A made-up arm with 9 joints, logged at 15 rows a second.
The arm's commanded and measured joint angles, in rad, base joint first. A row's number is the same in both.
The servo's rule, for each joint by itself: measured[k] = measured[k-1] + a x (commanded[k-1-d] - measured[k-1]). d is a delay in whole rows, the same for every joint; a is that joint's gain. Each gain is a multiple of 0.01, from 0.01 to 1. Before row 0 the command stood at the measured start. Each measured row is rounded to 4 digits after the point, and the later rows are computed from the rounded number. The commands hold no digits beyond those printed.
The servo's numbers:
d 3
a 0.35 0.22 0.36 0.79 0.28 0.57 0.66 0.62 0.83
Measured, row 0:
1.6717 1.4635 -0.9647 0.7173 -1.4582 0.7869 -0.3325 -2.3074 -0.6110
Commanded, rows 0 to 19:
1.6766 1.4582 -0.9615 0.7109 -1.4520 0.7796 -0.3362 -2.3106 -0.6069
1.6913 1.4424 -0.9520 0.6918 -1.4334 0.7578 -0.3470 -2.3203 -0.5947
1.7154 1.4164 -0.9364 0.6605 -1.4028 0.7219 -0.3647 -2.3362 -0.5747
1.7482 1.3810 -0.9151 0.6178 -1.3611 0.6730 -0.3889 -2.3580 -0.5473
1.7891 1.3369 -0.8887 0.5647 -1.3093 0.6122 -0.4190 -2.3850 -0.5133
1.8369 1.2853 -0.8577 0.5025 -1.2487 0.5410 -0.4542 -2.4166 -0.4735
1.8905 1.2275 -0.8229 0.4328 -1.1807 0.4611 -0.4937 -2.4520 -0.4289
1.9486 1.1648 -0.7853 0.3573 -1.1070 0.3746 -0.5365 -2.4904 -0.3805
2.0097 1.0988 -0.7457 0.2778 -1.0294 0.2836 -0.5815 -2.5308 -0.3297
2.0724 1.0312 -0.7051 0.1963 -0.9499 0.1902 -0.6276 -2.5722 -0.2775
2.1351 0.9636 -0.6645 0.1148 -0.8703 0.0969 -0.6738 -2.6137 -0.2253
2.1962 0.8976 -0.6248 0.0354 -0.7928 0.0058 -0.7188 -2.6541 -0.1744
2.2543 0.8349 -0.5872 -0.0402 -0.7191 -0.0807 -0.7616 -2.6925 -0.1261
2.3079 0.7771 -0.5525 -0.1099 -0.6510 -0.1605 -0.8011 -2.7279 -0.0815
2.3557 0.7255 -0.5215 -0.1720 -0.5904 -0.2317 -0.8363 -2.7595 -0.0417
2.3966 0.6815 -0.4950 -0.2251 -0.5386 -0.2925 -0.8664 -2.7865 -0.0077
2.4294 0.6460 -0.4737 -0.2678 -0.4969 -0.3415 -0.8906 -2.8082 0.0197
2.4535 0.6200 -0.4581 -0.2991 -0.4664 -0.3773 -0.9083 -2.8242 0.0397
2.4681 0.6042 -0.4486 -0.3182 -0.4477 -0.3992 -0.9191 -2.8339 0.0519
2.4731 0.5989 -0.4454 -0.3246 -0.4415 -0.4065 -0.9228 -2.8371 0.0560
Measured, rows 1 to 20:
1.6717 1.4635 -0.9647 0.7173 -1.4582 0.7869 -0.3325 -2.3074 -0.6110
1.6717 1.4635 -0.9647 0.7173 -1.4582 0.7869 -0.3325 -2.3074 -0.6110
1.6717 1.4635 -0.9647 0.7173 -1.4582 0.7869 -0.3325 -2.3074 -0.6110
1.6734 1.4623 -0.9635 0.7122 -1.4565 0.7827 -0.3349 -2.3094 -0.6076
1.6797 1.4579 -0.9594 0.6961 -1.4500 0.7685 -0.3429 -2.3162 -0.5969
1.6922 1.4488 -0.9511 0.6680 -1.4368 0.7419 -0.3573 -2.3286 -0.5785
1.7118 1.4339 -0.9381 0.6283 -1.4156 0.7026 -0.3782 -2.3468 -0.5526
1.7389 1.4126 -0.9203 0.5781 -1.3858 0.6511 -0.4051 -2.3705 -0.5200
1.7732 1.3846 -0.8978 0.5184 -1.3474 0.5883 -0.4375 -2.3991 -0.4814
1.8143 1.3500 -0.8708 0.4508 -1.3007 0.5158 -0.4746 -2.4319 -0.4378
1.8613 1.3093 -0.8400 0.3769 -1.2465 0.4353 -0.5155 -2.4682 -0.3902
1.9132 1.2630 -0.8061 0.2986 -1.1857 0.3488 -0.5591 -2.5070 -0.3400
1.9689 1.2120 -0.7697 0.2178 -1.1197 0.2584 -0.6043 -2.5474 -0.2881
2.0271 1.1574 -0.7318 0.1364 -1.0499 0.1663 -0.6502 -2.5885 -0.2360
2.0863 1.1002 -0.6933 0.0566 -0.9779 0.0748 -0.6955 -2.6292 -0.1849
2.1451 1.0418 -0.6551 -0.0199 -0.9054 -0.0138 -0.7391 -2.6684 -0.1361
2.2021 0.9836 -0.6182 -0.0910 -0.8342 -0.0974 -0.7800 -2.7053 -0.0908
2.2559 0.9268 -0.5834 -0.1550 -0.7659 -0.1740 -0.8172 -2.7389 -0.0500
2.3051 0.8728 -0.5516 -0.2104 -0.7023 -0.2415 -0.8497 -2.7684 -0.0149
2.3486 0.8229 -0.5236 -0.2557 -0.6448 -0.2985 -0.8767 -2.7931 0.0138

